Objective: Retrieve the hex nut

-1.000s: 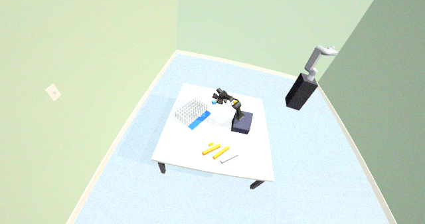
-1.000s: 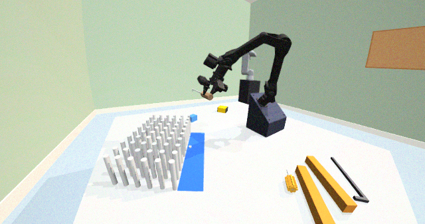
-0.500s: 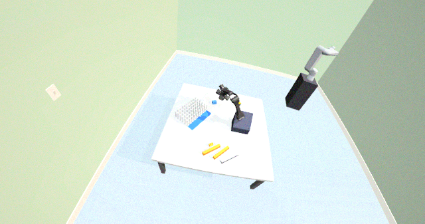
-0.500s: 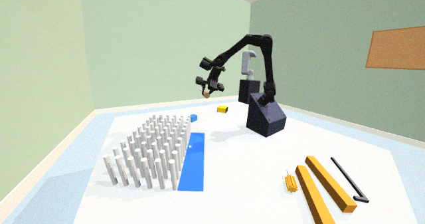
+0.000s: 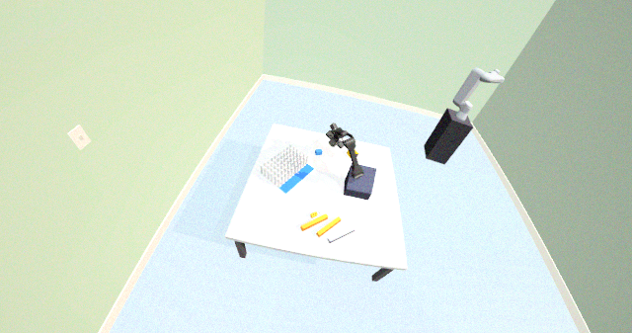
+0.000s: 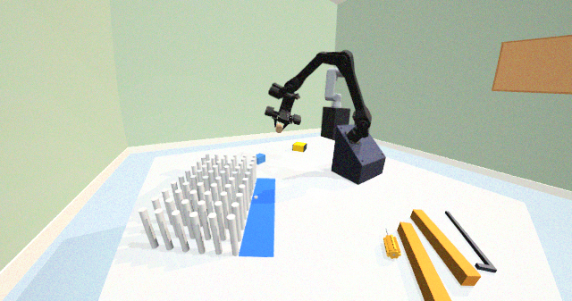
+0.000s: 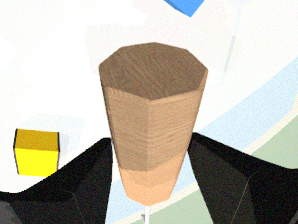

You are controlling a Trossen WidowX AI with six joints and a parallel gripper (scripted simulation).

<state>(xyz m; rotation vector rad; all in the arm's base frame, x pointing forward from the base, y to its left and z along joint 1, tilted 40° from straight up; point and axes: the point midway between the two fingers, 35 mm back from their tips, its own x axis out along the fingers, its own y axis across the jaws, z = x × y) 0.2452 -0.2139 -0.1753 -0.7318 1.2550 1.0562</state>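
My gripper tip is 16 cm above the blue block, 11 cm short of it and 1 cm to the right of it. The rest, counted from my gripper tip: blue taped strip: 37 cm to the left, 21 cm ahead, 18 cm below; yellow block: 21 cm behind, 16 cm below, 11 cm to the right; hex nut: 32 cm to the left, 21 cm ahead, 18 cm below.
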